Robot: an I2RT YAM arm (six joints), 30 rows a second.
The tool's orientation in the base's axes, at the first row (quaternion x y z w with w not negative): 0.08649 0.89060 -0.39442 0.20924
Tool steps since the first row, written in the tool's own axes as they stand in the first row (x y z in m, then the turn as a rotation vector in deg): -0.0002 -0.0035 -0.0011 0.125 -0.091 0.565; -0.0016 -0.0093 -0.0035 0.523 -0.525 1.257; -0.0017 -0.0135 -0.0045 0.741 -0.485 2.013; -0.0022 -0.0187 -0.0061 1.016 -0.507 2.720; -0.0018 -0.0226 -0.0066 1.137 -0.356 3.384; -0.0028 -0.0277 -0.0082 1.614 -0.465 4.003; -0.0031 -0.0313 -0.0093 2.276 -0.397 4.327; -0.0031 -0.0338 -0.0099 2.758 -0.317 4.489; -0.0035 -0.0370 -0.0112 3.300 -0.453 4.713
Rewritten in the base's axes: -0.0013 -0.0015 0.0031 0.031 -0.480 -0.334; -0.0026 -0.0037 0.0090 -0.254 -1.288 -0.637; -0.0042 -0.0058 0.0125 -0.207 -1.822 -1.214; -0.0059 -0.0081 0.0171 -0.245 -2.362 -1.746; -0.0076 -0.0103 0.0198 -0.104 -2.752 -2.299; -0.0088 -0.0126 0.0246 -0.378 -3.288 -2.809; -0.0100 -0.0142 0.0278 -0.852 -3.489 -3.341; -0.0110 -0.0154 0.0298 -1.210 -3.560 -3.704; -0.0121 -0.0166 0.0329 -1.671 -3.823 -3.987
